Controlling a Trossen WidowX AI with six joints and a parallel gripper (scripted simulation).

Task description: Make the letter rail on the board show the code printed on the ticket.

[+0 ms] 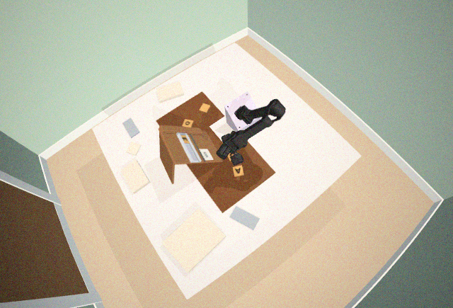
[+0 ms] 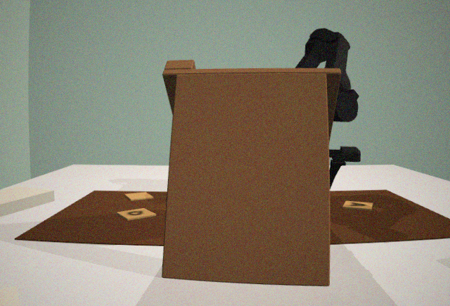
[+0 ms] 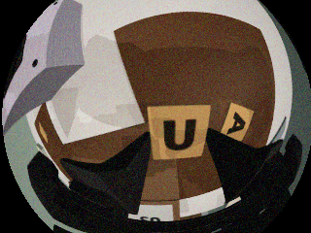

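My gripper tip is 12 cm short of the white ticket, 9 cm to the left of it and 6 cm below it. The rest, counted from my gripper tip: brown mat 15 cm to the right, 3 cm below.
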